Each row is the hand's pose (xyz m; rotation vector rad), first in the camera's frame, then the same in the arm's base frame.
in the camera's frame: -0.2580 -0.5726 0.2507 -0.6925 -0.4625 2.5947
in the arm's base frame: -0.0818 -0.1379 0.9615 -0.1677 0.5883 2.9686
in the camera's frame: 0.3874 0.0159 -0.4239 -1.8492 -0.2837 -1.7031
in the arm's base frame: 0.0306 -0.1390 -0.1364 -2.5630 -0.8993 -1.0162
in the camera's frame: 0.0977 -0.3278 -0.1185 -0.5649 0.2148 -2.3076
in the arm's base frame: 0.0076 -0.1965 0.4035 -1.4415 -0.4258 -1.9787
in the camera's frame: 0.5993 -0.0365 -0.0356 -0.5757 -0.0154 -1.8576
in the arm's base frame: 0.3761 0.0793 0.0409 -1.4564 -0.3912 -1.4496
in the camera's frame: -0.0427 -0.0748 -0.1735 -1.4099 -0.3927 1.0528
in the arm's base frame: -0.2187 -0.0436 0.2933 -1.6561 0.2429 1.7555
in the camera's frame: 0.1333 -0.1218 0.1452 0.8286 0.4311 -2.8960
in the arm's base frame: 0.0680 0.1326 0.4400 -0.0370 -0.4453 -2.7190
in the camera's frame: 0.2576 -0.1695 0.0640 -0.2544 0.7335 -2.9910
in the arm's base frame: 0.1613 0.0437 0.3523 -1.0445 -0.3597 -2.8803
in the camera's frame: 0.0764 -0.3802 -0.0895 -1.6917 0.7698 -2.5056
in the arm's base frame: 0.0174 -0.2167 0.4630 2.0305 0.2814 1.9390
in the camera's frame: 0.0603 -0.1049 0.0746 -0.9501 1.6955 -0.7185
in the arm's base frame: -0.0272 0.0982 0.4208 -1.8824 1.7498 -1.0342
